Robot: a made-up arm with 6 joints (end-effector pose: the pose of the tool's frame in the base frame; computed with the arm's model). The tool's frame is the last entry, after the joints.
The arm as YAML. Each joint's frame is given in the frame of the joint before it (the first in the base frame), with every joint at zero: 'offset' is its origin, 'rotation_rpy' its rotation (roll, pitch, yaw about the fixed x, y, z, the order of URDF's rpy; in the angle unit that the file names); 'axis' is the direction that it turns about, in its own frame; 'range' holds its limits. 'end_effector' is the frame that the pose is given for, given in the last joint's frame.
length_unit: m
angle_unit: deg
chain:
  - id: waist
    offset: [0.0, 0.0, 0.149]
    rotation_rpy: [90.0, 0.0, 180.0]
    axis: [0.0, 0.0, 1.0]
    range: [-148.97, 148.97]
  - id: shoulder
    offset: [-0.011, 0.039, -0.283]
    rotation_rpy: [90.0, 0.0, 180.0]
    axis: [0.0, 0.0, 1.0]
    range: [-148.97, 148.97]
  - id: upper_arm
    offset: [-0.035, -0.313, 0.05]
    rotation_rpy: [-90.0, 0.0, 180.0]
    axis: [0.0, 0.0, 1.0]
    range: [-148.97, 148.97]
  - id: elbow
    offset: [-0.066, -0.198, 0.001]
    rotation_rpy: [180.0, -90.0, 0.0]
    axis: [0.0, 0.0, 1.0]
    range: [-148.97, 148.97]
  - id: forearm
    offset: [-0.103, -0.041, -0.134]
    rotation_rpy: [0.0, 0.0, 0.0]
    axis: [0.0, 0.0, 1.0]
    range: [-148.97, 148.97]
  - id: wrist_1
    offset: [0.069, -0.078, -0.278]
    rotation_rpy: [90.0, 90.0, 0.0]
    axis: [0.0, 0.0, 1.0]
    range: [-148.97, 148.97]
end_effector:
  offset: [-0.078, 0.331, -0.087]
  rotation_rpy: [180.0, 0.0, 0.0]
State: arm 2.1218 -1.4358 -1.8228 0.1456 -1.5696 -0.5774
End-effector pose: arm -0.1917 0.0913 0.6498 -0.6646 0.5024 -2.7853
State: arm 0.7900 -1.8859 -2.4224 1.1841 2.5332 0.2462
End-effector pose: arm 0.0593 0.0591 0.0454 -0.4333 0.7799 1.4614
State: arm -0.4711 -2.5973 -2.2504 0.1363 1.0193 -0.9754
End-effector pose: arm 0.2944 0.0780 -0.5292 1.7322 -0.1736 0.6007
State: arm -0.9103 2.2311 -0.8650 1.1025 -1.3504 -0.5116
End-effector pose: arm 0.4888 0.4051 0.2128 -1.5472 0.5649 1.7447
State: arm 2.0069 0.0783 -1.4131 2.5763 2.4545 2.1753
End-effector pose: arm -0.2588 -0.6282 -0.1644 1.8119 -0.7575 0.3560
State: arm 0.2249 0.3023 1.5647 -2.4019 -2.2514 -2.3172
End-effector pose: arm 0.0945 -0.6942 1.0139 -1.4905 0.5726 0.9568
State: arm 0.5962 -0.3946 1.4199 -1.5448 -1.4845 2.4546
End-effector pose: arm -0.1216 -0.6352 0.7891 1.0402 1.9741 -0.1824
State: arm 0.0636 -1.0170 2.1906 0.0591 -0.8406 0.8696
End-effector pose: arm -0.3672 -0.3655 0.4039 0.2575 -1.9315 -0.3490
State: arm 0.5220 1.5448 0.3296 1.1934 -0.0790 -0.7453
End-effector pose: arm 0.7702 0.1446 0.5067 -0.5436 -0.5099 1.9674
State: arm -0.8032 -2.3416 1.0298 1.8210 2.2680 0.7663
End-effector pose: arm -0.3294 -0.2258 0.0971 1.4756 -2.3930 -0.6011
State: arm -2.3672 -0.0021 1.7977 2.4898 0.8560 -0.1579
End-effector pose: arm -0.2155 -0.3055 -0.3581 1.4408 0.1497 -2.5171
